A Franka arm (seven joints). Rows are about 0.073 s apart.
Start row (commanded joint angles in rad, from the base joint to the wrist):
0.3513, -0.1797, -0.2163, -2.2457, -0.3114, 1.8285, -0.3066
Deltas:
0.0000, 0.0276, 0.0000, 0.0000, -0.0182, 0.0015, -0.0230
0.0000, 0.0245, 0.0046, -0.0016, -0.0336, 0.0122, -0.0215
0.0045, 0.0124, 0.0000, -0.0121, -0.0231, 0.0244, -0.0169
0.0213, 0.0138, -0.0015, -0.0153, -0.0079, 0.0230, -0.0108
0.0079, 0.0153, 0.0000, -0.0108, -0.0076, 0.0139, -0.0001
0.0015, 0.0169, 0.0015, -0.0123, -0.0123, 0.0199, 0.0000
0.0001, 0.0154, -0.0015, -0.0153, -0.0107, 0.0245, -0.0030
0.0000, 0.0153, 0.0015, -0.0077, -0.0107, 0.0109, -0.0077
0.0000, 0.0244, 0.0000, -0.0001, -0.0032, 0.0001, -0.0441
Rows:
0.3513, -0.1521, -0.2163, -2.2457, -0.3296, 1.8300, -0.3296
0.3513, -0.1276, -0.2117, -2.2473, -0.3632, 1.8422, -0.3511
0.3558, -0.1152, -0.2117, -2.2594, -0.3863, 1.8666, -0.3680
0.3771, -0.1014, -0.2132, -2.2747, -0.3942, 1.8896, -0.3788
0.3850, -0.0861, -0.2132, -2.2855, -0.4018, 1.9035, -0.3789
0.3865, -0.0692, -0.2117, -2.2978, -0.4141, 1.9234, -0.3789
0.3866, -0.0538, -0.2132, -2.3131, -0.4248, 1.9479, -0.3819
0.3866, -0.0385, -0.2117, -2.3208, -0.4355, 1.9588, -0.3896
0.3866, -0.0141, -0.2117, -2.3209, -0.4387, 1.9589, -0.4337

